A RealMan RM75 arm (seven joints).
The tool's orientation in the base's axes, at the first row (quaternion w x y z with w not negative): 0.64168, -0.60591, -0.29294, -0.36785
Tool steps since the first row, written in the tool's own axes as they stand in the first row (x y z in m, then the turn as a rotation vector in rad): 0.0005, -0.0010, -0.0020, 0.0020, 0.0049, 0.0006; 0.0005, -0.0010, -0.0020, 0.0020, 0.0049, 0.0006; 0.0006, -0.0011, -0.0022, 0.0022, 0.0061, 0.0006; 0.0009, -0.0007, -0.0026, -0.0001, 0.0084, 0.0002; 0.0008, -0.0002, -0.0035, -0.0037, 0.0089, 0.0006; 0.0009, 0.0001, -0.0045, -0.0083, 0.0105, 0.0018; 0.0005, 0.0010, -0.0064, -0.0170, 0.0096, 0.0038; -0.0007, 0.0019, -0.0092, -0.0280, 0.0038, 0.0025; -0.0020, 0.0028, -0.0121, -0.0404, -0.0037, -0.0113; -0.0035, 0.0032, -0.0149, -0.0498, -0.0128, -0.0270; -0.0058, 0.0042, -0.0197, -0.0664, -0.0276, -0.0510; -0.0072, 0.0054, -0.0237, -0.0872, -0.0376, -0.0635; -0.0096, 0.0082, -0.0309, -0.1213, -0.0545, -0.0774
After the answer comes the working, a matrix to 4 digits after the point.
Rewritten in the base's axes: -0.0007, -0.0020, 0.0008, 0.0052, 0.0003, -0.0011; -0.0007, -0.0020, 0.0008, 0.0052, 0.0003, -0.0011; -0.0007, -0.0022, 0.0009, 0.0063, 0.0003, -0.0016; -0.0003, -0.0027, 0.0009, 0.0069, 0.0002, -0.0048; 0.0000, -0.0036, 0.0004, 0.0053, 0.0010, -0.0080; 0.0003, -0.0046, 0.0003, 0.0042, 0.0027, -0.0126; 0.0007, -0.0064, -0.0008, -0.0013, 0.0057, -0.0190; 0.0005, -0.0091, -0.0025, -0.0123, 0.0057, -0.0249; 0.0004, -0.0118, -0.0044, -0.0264, -0.0065, -0.0322; -0.0003, -0.0144, -0.0061, -0.0402, -0.0209, -0.0363; -0.0011, -0.0189, -0.0090, -0.0634, -0.0427, -0.0438; -0.0012, -0.0227, -0.0112, -0.0842, -0.0527, -0.0565; -0.0007, -0.0296, -0.0154, -0.1181, -0.0624, -0.0763
The tool's axes in the first row as the columns of a matrix, in the base's axes (rounded; the answer above uses it unrounded):
0.5577, 0.8271, 0.0698
-0.1171, -0.0049, 0.9931
0.8217, -0.5621, 0.0941

